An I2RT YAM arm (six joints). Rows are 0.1 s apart.
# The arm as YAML. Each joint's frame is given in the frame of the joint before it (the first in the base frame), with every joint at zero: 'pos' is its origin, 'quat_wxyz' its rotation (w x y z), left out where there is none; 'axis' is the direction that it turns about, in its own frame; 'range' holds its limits. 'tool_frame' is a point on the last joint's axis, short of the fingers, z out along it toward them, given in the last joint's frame.
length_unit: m
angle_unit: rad
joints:
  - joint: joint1
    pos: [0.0, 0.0, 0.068]
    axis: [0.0, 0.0, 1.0]
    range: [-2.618, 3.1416]
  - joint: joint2
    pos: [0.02, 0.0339, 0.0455]
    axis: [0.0, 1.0, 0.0]
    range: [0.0, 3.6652]
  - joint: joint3
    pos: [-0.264, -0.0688, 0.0]
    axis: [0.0, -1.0, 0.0]
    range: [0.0, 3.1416]
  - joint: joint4
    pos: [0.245, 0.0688, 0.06]
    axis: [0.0, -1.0, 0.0]
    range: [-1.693, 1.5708]
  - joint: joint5
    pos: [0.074, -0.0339, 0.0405]
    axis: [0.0, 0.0, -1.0]
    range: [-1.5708, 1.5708]
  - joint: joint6
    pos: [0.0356, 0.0, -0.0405]
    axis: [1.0, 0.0, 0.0]
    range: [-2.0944, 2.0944]
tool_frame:
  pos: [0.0, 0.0, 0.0]
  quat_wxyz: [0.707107, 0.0, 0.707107, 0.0]
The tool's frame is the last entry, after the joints.
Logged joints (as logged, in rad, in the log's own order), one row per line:
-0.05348, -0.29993, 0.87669, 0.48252, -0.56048, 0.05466
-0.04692, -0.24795, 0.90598, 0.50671, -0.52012, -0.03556
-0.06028, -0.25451, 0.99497, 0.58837, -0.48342, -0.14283
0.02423, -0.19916, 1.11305, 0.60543, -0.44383, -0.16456
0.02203, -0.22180, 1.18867, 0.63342, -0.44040, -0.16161
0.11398, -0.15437, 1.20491, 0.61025, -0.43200, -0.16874
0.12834, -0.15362, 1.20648, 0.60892, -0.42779, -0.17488
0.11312, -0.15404, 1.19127, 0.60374, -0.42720, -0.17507
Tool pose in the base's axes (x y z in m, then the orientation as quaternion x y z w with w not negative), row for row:
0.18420, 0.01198, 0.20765, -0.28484, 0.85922, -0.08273, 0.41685
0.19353, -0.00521, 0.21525, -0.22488, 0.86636, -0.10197, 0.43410
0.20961, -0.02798, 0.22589, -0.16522, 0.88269, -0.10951, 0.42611
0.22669, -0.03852, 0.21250, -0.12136, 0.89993, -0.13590, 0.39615
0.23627, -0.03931, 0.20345, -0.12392, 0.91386, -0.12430, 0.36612
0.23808, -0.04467, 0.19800, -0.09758, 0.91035, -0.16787, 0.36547
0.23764, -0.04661, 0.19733, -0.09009, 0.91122, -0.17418, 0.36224
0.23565, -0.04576, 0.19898, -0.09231, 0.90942, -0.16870, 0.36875
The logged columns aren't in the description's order. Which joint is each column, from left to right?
Columns, left to right: joint5, joint4, joint2, joint3, joint6, joint1.
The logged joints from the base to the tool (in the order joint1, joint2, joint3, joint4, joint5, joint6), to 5 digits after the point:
0.05466, 0.87669, 0.48252, -0.29993, -0.05348, -0.56048
-0.03556, 0.90598, 0.50671, -0.24795, -0.04692, -0.52012
-0.14283, 0.99497, 0.58837, -0.25451, -0.06028, -0.48342
-0.16456, 1.11305, 0.60543, -0.19916, 0.02423, -0.44383
-0.16161, 1.18867, 0.63342, -0.22180, 0.02203, -0.44040
-0.16874, 1.20491, 0.61025, -0.15437, 0.11398, -0.43200
-0.17488, 1.20648, 0.60892, -0.15362, 0.12834, -0.42779
-0.17507, 1.19127, 0.60374, -0.15404, 0.11312, -0.42720

